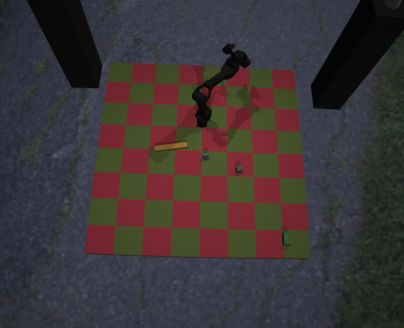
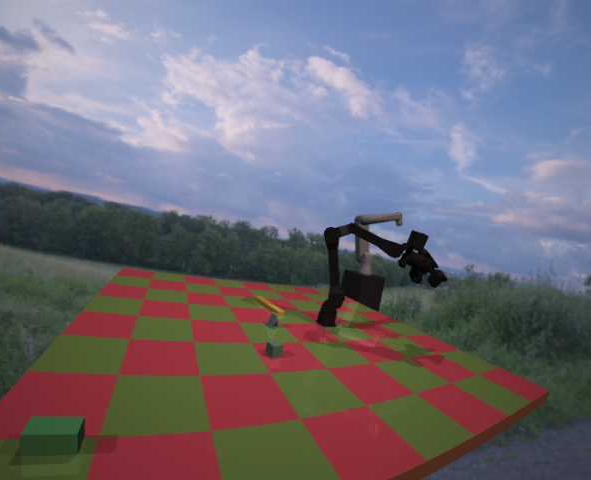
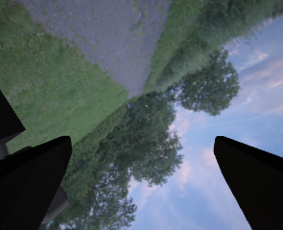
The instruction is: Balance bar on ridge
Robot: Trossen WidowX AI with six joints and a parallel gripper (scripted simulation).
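Right now the orange bar is 570 mm ahead of my gripper tip, 400 mm to the right of it and 280 mm below it. From my gripper tip the other things lie so: dark green cube (710 mm ahead, 20 mm to the left, 270 mm below).
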